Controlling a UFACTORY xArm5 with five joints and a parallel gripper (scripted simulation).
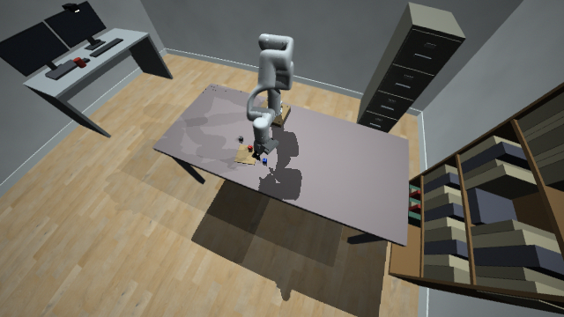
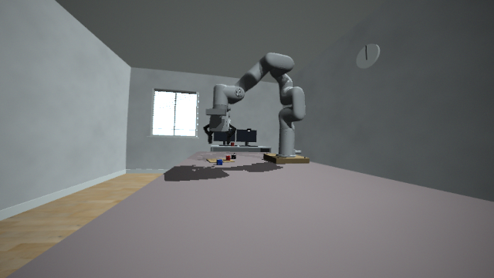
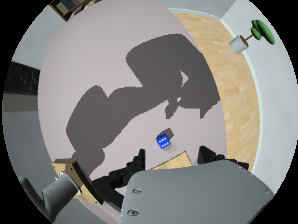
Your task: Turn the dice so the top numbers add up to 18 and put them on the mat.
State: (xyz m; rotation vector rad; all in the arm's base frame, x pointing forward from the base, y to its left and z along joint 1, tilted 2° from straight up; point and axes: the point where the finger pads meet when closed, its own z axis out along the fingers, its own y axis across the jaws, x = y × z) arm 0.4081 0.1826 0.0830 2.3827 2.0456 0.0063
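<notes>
The blue die lies 100 mm below my hand. The rest, counted from my hand: tan mat: 140 mm to the right, 110 mm below, 10 mm ahead; then black die: 250 mm to the right, 100 mm below, 70 mm behind; then red die: 140 mm to the right, 100 mm below, 40 mm behind.
</notes>
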